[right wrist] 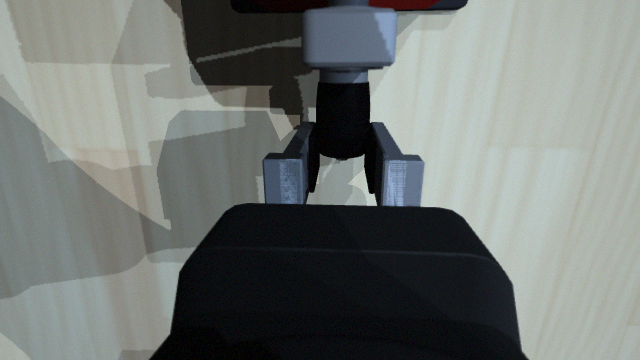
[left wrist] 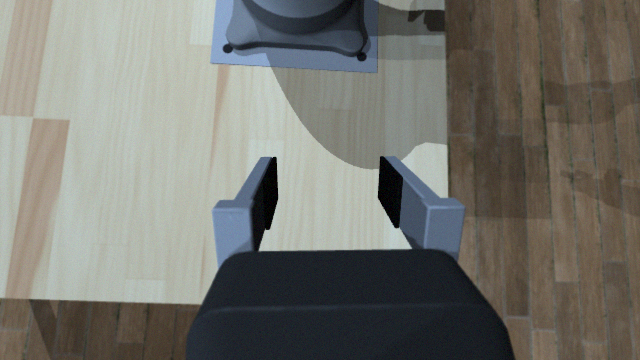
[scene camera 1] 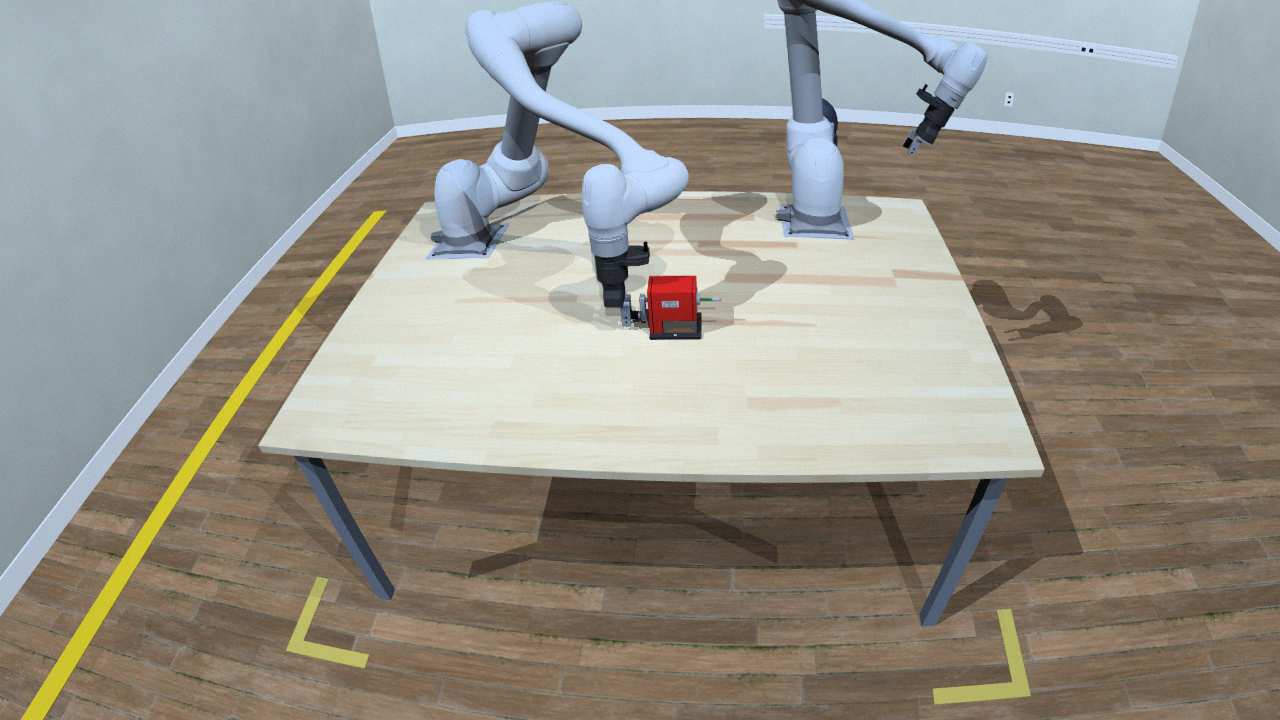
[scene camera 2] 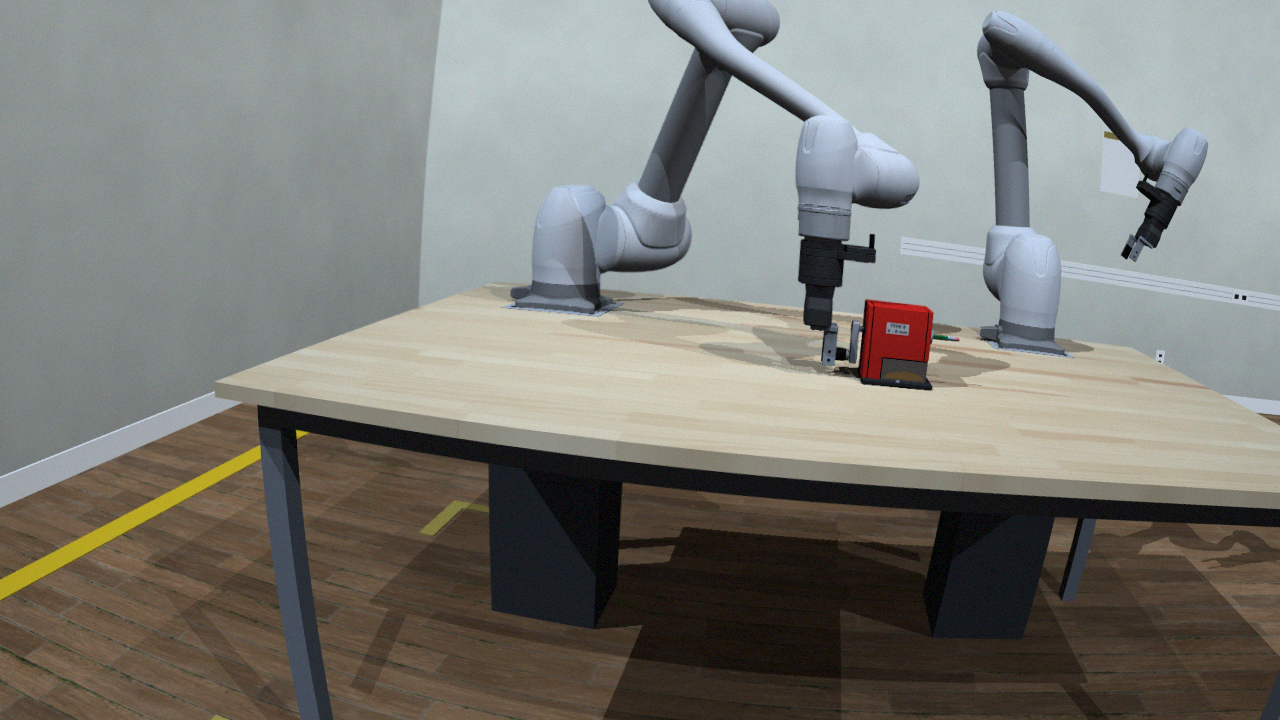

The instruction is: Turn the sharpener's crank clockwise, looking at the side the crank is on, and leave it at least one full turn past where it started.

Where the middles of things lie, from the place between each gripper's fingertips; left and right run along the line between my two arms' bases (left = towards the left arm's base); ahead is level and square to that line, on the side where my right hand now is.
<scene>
I see my right gripper (scene camera 2: pixel 827 363) 20 mm to the right of the black knob (right wrist: pixel 343 100).
Right now my left hand (scene camera 2: pixel 1127 258) is 880 mm to the left of the black knob, 530 mm short of it and 230 mm above it.
</scene>
